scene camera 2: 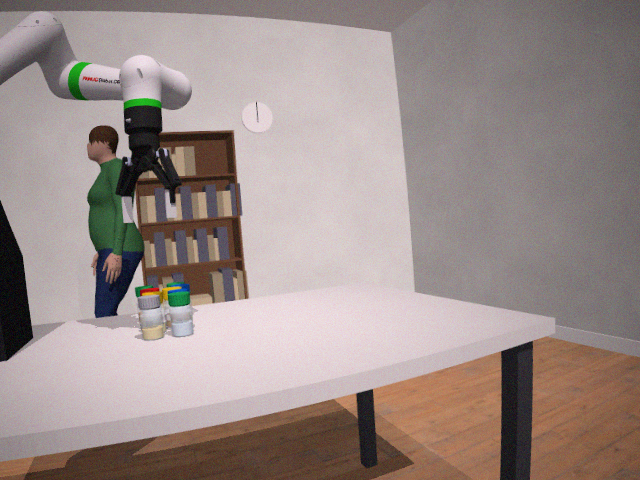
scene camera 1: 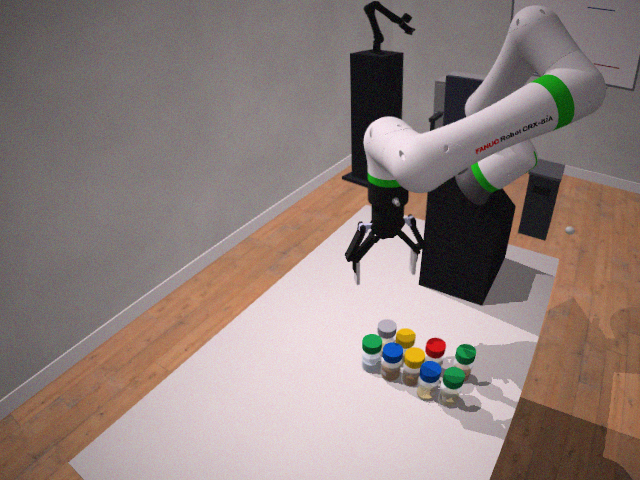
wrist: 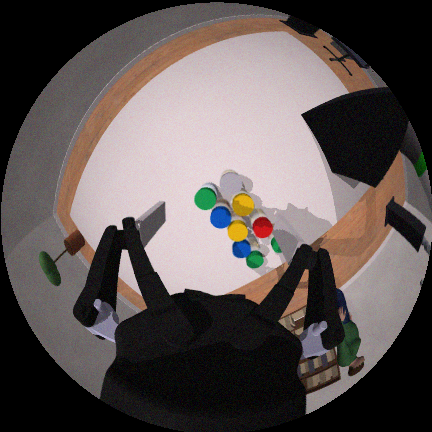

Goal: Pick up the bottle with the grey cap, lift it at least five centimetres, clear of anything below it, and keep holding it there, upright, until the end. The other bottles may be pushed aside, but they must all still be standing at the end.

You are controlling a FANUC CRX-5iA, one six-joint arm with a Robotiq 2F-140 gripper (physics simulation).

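Places are measured from the arm's base along level axes (x left, y back, z up), in centimetres.
Where they show: gripper, fingertip midpoint: [scene camera 2: 149,220] [scene camera 1: 385,276] [wrist: 219,217]; arm's base, link origin: [scene camera 1: 470,185].
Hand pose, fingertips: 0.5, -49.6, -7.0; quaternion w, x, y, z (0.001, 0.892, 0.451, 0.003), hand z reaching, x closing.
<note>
Things, the pixels of their top centre, and the offset from my fingertips, as dx, dy, dz. Level surfaces: height alone.
- bottle with the grey cap, top centre: [wrist: 230,183] [scene camera 2: 148,296] [scene camera 1: 387,325] +0.4, +2.2, -18.4
- green-capped bottle, top centre: [wrist: 204,199] [scene camera 2: 178,293] [scene camera 1: 372,340] +0.7, -5.2, -18.4
- yellow-capped bottle, top centre: [wrist: 242,205] [scene camera 2: 151,293] [scene camera 1: 405,335] +6.7, +2.2, -18.4
- blue-capped bottle, top centre: [wrist: 220,218] [scene camera 1: 392,349] +7.0, -4.5, -18.4
- red-capped bottle, top centre: [wrist: 263,229] [scene camera 1: 436,344] [scene camera 2: 149,289] +15.4, +4.1, -18.4
- white table, surface height: dz -28.9
The bottle with the grey cap [scene camera 1: 386,328] [scene camera 2: 150,316] [wrist: 231,183] stands upright at one corner of a tight group of bottles. A green-capped bottle [scene camera 1: 372,344] [scene camera 2: 179,311] [wrist: 205,198], a yellow-capped bottle [scene camera 1: 405,337] [wrist: 243,204] and a blue-capped bottle [scene camera 1: 392,353] [wrist: 220,217] stand close around it. In scene camera 1 its lower part is hidden behind neighbours. My gripper [scene camera 1: 385,277] [scene camera 2: 149,219] [wrist: 219,217] is open and empty, pointing down, well above the tabletop and the caps. In the wrist view the group shows between the fingers.
A red-capped bottle [scene camera 1: 435,347] [wrist: 262,227] and several more with yellow, blue and green caps stand upright beyond these. All are on the white table [scene camera 1: 232,387] [scene camera 2: 361,351] [wrist: 150,125]. The robot's black pedestal [scene camera 1: 460,248] [wrist: 360,140] rises behind the group in scene camera 1.
</note>
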